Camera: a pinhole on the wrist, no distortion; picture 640 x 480 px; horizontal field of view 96.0 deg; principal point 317.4 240.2 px. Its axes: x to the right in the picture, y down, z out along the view. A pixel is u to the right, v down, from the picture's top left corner.
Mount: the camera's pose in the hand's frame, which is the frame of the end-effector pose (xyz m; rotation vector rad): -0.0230 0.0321 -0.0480 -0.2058 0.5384 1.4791
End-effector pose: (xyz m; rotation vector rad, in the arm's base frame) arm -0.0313 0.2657 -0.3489 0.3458 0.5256 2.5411
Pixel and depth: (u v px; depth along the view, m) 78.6 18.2 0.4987
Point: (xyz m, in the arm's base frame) -0.1797 0.7780 0.0984
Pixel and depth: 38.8 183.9 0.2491
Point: 0.0273 0.4464 -0.1293
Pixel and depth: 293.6 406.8 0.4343
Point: 0.1508 0.1144 0.0725
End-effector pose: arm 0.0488 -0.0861 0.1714 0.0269 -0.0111 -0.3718
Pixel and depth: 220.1 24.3 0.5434
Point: 0.5271 -0.2068 0.6055
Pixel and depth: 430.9 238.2 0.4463
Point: 0.2574 0.2421 0.4394
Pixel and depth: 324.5 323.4 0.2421
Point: 0.0656 0.0669 0.3477
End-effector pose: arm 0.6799 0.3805 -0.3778 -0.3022 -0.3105 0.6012
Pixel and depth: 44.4 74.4 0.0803
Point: 0.6950 0.4098 -0.3251
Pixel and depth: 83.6 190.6 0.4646
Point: 0.6624 0.4891 0.1565
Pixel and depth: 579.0 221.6 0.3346
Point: 0.4727 0.7933 -0.4395
